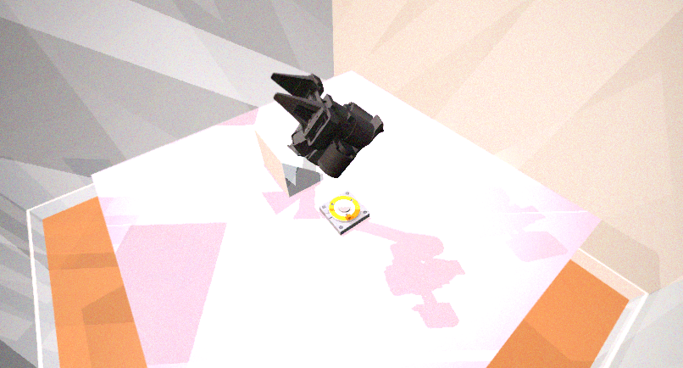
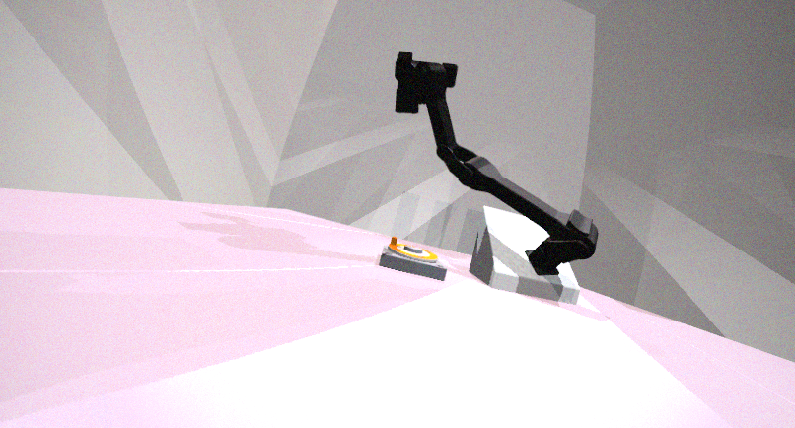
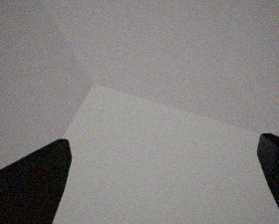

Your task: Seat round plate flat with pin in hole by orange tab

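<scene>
The base is 55 cm below my gripper tip, 18 cm to the left of it and 1 cm behind it.
</scene>
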